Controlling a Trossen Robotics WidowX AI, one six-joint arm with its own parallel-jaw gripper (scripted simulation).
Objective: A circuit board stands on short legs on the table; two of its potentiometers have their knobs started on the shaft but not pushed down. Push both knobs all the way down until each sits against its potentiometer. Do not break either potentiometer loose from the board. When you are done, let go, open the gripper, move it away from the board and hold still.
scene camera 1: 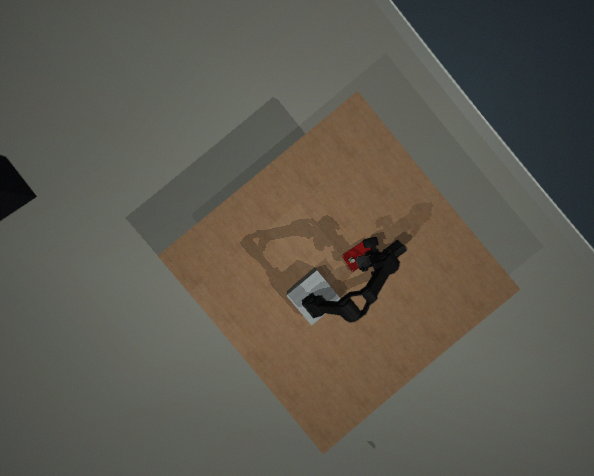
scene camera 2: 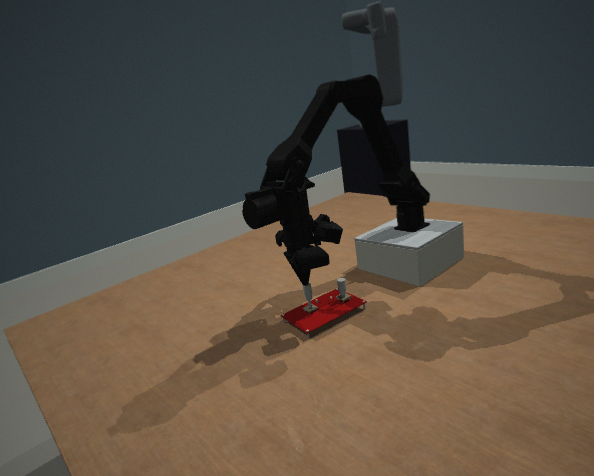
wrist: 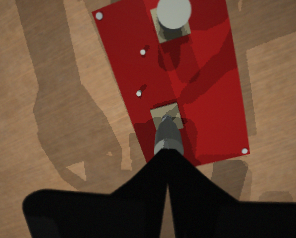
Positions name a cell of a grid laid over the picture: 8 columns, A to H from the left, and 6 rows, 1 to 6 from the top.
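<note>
Knob (wrist: E4), in sight. My gripper (scene camera 2: E4), visible; also in the wrist view (wrist: E4).
</note>
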